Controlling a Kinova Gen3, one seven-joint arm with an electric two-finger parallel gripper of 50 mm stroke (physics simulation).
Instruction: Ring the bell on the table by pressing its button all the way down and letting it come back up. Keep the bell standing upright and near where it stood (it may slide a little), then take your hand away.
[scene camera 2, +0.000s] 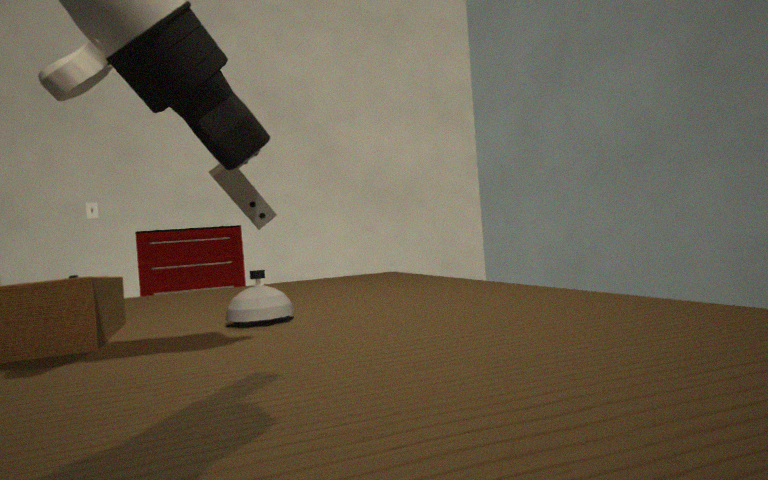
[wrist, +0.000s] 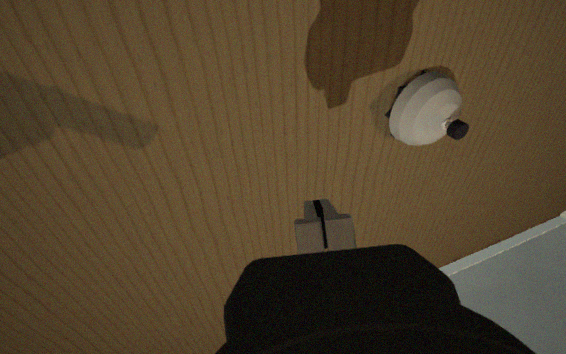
Observation:
I see my gripper (scene camera 2: 266, 220) and a bell (scene camera 2: 259, 306).
The bell is seen too in the wrist view (wrist: 422, 108). My gripper is seen too in the wrist view (wrist: 318, 216).

